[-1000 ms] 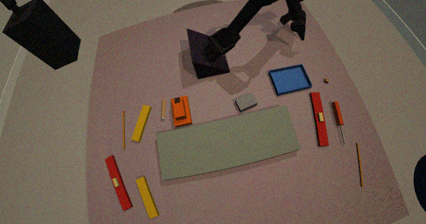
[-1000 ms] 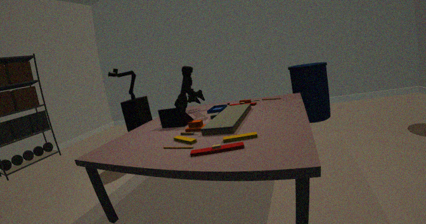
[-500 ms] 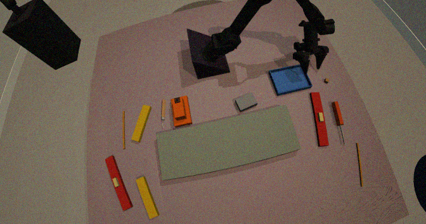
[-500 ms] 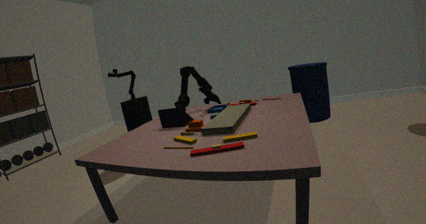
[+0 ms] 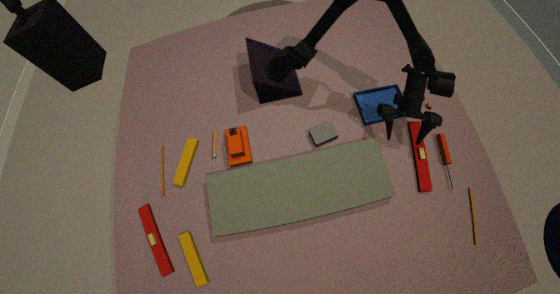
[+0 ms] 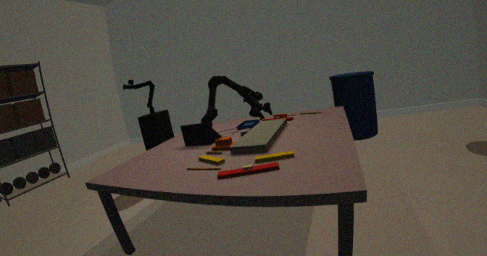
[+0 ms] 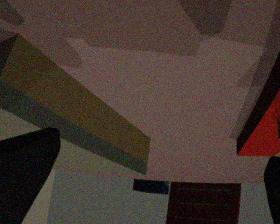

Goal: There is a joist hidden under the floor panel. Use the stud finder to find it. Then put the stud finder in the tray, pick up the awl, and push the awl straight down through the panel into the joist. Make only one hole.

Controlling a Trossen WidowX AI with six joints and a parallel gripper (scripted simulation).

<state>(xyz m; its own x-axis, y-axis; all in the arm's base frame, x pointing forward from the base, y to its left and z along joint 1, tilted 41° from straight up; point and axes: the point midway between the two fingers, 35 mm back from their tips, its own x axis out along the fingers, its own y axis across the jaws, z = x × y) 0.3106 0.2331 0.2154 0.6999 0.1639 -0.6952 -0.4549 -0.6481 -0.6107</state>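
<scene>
My gripper tip is now 48 cm to the left of the orange stud finder, 17 cm past it and 1 cm above it. The rest, counted from my gripper tip: small cube (18 cm to the left, 10 cm behind, 4 cm below); orange-handled tool (13 cm to the left, 12 cm ahead, 4 cm below); blue tray (16 cm behind, 4 cm below, 1 cm to the left).
</scene>
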